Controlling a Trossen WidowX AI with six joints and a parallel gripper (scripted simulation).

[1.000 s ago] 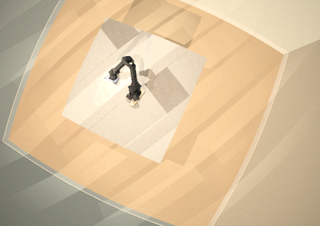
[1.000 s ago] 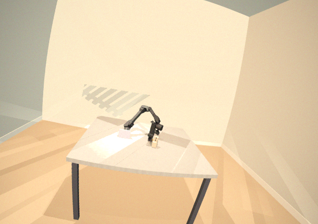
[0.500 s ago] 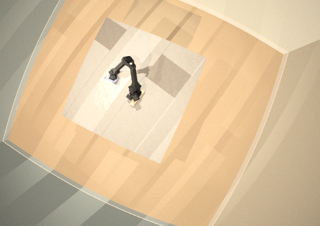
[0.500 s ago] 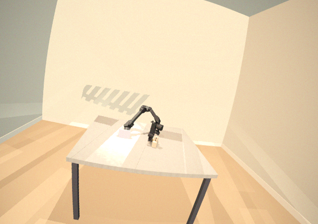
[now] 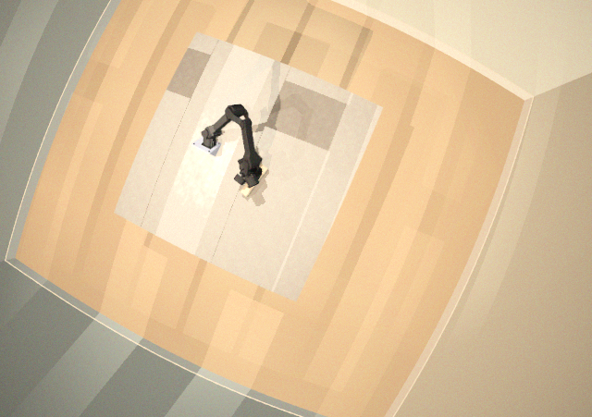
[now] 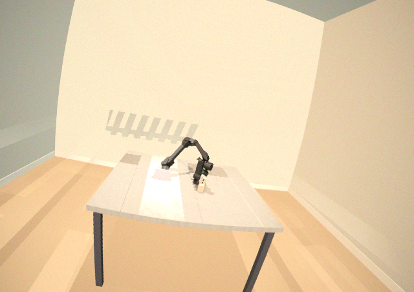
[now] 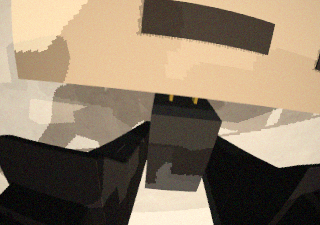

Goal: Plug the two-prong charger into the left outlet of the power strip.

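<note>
The two-prong charger is 2 cm ahead of my gripper tip and 1 cm above it.
</note>
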